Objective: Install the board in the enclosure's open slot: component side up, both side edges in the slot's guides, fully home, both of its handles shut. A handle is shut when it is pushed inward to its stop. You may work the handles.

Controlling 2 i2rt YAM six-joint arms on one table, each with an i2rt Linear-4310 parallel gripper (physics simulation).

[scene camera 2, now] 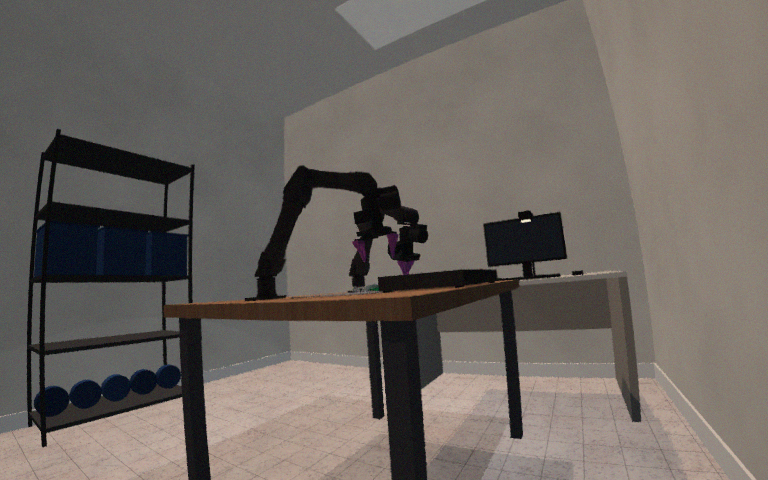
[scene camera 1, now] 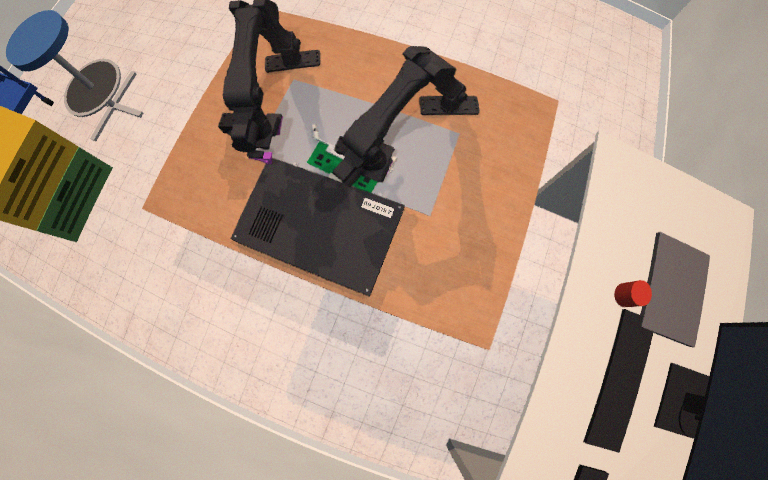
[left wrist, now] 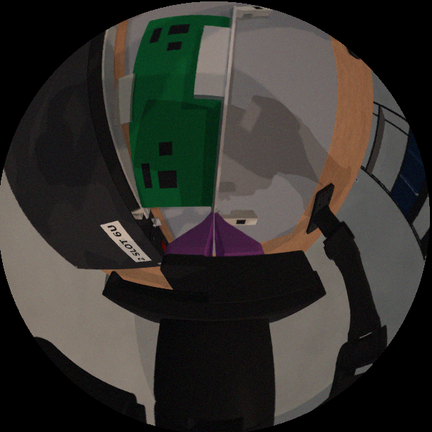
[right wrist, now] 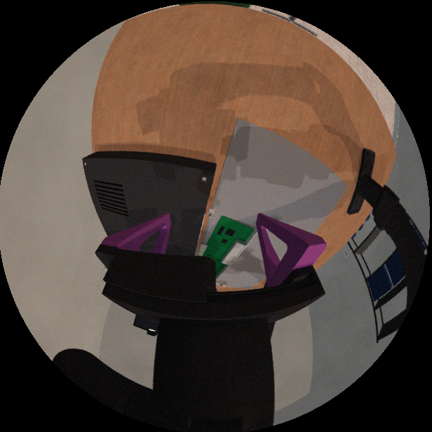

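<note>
The black enclosure lies flat on the table, with a white slot label. The green board lies component side up at its open side, and part of it sticks out over the grey mat. In the left wrist view the board ends in a thin grey front panel with a pale handle at each end. My left gripper is shut and empty, its tips at the panel's near end beside one handle. My right gripper is open and empty above the enclosure's corner.
The wooden table's edges lie well outside the mat. A second desk with a monitor stands beyond the table. A shelf rack stands to the left. Both arm bases sit behind the mat.
</note>
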